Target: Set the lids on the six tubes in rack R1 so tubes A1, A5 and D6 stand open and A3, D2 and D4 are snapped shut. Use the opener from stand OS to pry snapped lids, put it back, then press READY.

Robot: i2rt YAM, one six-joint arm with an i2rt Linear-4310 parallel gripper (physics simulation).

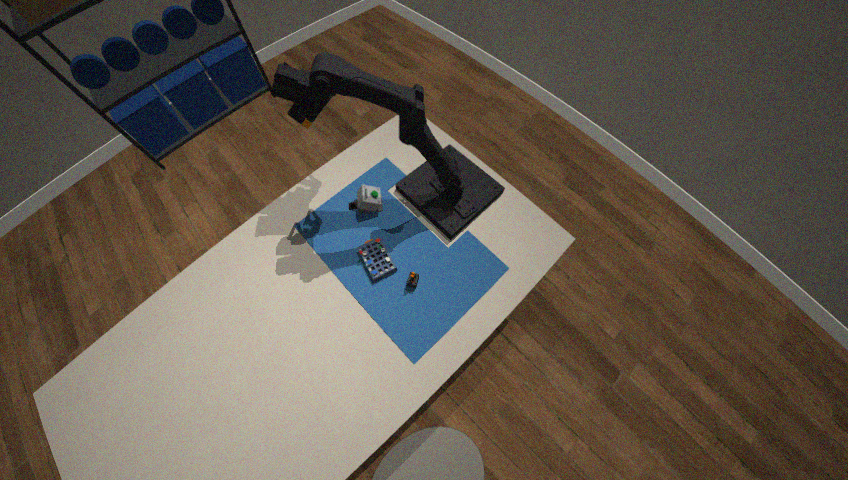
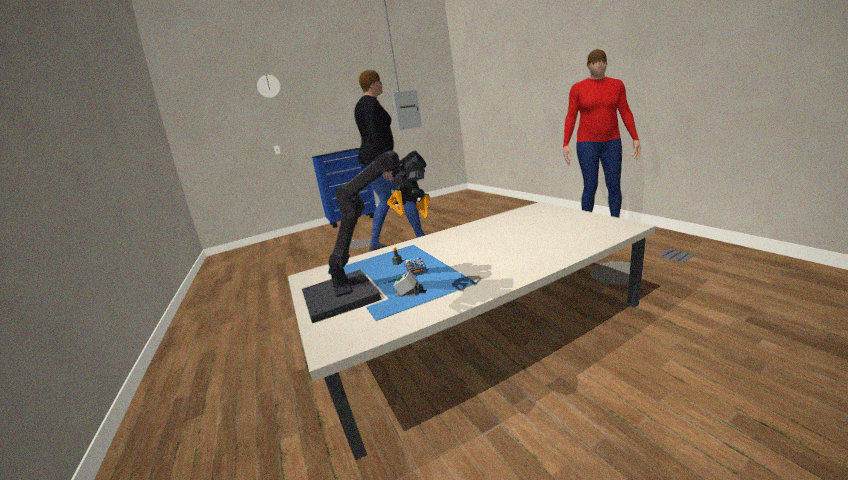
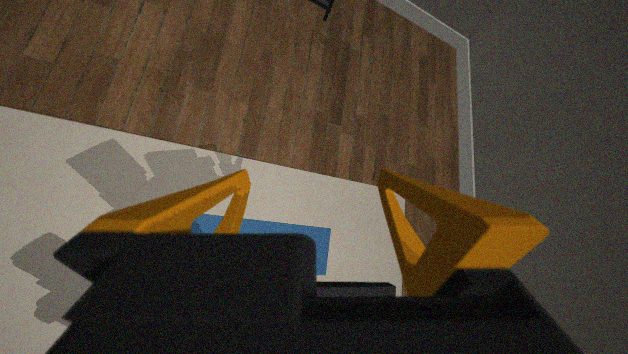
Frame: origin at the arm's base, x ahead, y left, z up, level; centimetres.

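Where they show: gripper, between the fingertips: [image 2: 414, 216] [image 3: 313, 176]; arm's base, origin of its link: [image 1: 453, 195] [image 2: 341, 285].
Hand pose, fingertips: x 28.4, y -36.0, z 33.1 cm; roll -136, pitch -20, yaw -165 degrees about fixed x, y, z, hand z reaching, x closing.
Note:
Each offset is from my fingertips to the top centre of the thing. "spot": to the spot under its first point. Level surfaces: height alone.
My gripper [image 2: 409, 209] [image 3: 313, 176] is open, its two orange fingers wide apart with nothing between them. It hangs high above the table, well away from the rack. The small grey tube rack {dx +7.4, dy +38.5, dz -30.6 cm} [image 1: 377, 261] [image 2: 415, 265] lies on the blue mat, with small coloured tubes or lids in it; the lid states are too small to tell. The opener stand [image 1: 411, 280] [image 2: 396, 258] is a small dark block beside the rack, with the opener's orange top showing in it. A light grey box with a green button {spot: dx -4.7, dy +20.4, dz -29.4 cm} [image 1: 374, 194] stands on the mat near the arm base.
The blue mat {dz -36.4 cm} [image 1: 416, 333] [image 2: 386, 310] [image 3: 322, 250] lies on the long white table {dz -36.7 cm} [image 1: 196, 333] [image 2: 535, 249] [image 3: 30, 150]. The arm's dark base plate [image 1: 476, 178] [image 2: 321, 306] stands beside it. A small dark part {spot: dx +3.0, dy +15.8, dz -35.3 cm} [image 1: 352, 205] sits at the button box. A person in black [image 2: 373, 127] stands behind the arm.

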